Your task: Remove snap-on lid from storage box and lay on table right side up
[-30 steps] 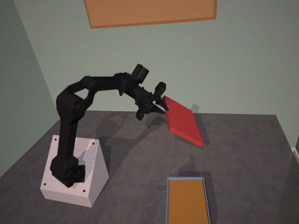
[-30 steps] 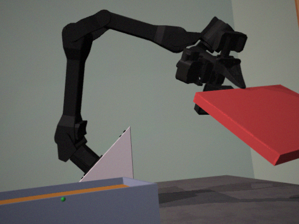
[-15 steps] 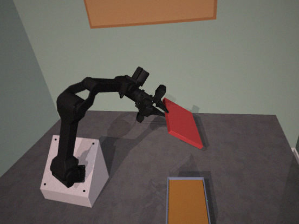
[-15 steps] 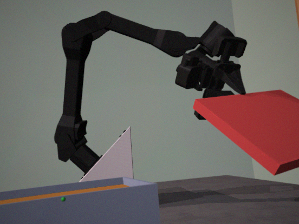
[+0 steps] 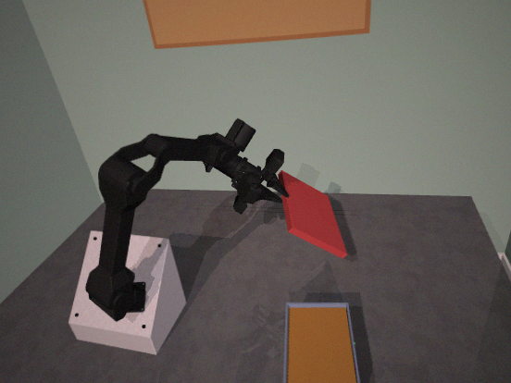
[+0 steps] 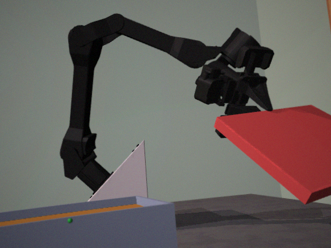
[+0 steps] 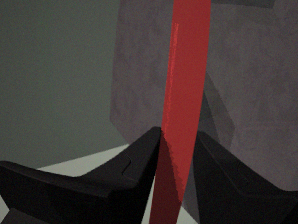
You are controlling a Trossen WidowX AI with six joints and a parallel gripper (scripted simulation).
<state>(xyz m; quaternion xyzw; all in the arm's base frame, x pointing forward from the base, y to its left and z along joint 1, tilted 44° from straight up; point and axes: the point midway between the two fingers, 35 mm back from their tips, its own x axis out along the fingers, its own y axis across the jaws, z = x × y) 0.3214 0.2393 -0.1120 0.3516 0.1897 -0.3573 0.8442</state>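
The red lid lies 6 cm ahead of my gripper tip, 2 cm to the left of it and 5 cm below it. Round my gripper tip: storage box (9 cm ahead, 33 cm to the right, 16 cm below).
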